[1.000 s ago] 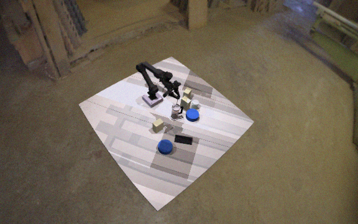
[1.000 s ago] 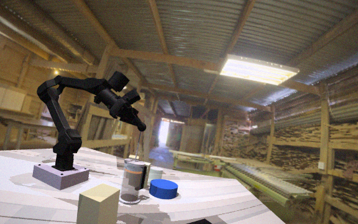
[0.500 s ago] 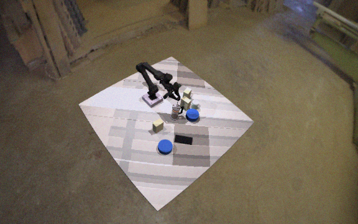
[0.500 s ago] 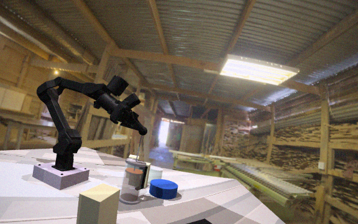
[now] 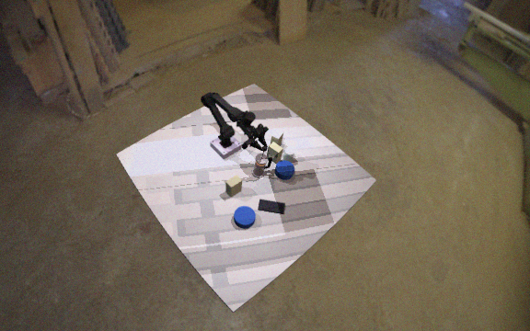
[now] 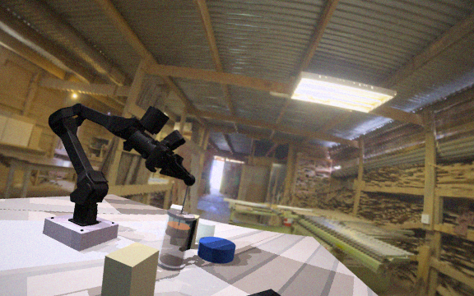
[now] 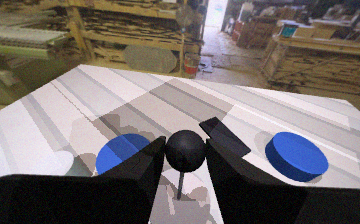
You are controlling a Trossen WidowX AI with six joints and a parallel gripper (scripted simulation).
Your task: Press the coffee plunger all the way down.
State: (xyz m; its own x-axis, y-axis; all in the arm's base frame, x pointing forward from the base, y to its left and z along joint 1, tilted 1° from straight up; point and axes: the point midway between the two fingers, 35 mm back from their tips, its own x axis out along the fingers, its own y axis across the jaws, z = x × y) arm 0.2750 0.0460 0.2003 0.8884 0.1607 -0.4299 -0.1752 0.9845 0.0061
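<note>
My gripper tip is now 1 cm past the coffee press, 1 cm to the right of it and 12 cm above it. Round my gripper tip: pale cylinder: 1 cm ahead, 23 cm to the left, 20 cm below.
</note>
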